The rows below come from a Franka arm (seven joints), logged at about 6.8 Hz.
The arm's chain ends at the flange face. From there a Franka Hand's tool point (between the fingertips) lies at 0.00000 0.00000 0.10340 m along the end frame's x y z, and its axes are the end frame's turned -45 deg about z.
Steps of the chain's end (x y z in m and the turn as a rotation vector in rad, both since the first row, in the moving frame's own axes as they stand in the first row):
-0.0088 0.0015 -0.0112 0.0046 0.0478 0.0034
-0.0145 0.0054 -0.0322 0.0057 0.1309 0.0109
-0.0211 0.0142 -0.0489 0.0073 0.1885 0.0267
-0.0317 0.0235 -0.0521 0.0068 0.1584 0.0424
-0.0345 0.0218 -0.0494 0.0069 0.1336 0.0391
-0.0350 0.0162 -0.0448 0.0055 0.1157 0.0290
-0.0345 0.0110 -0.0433 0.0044 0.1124 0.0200
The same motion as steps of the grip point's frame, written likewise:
-0.0035 -0.0020 -0.0113 -0.0305 0.0371 0.0034
-0.0042 0.0027 -0.0331 -0.0885 0.0966 0.0109
-0.0109 0.0085 -0.0507 -0.1281 0.1385 0.0267
-0.0272 0.0055 -0.0534 -0.1072 0.1168 0.0424
-0.0298 0.0005 -0.0503 -0.0896 0.0993 0.0391
-0.0275 -0.0051 -0.0455 -0.0779 0.0857 0.0290
-0.0237 -0.0087 -0.0440 -0.0764 0.0826 0.0200

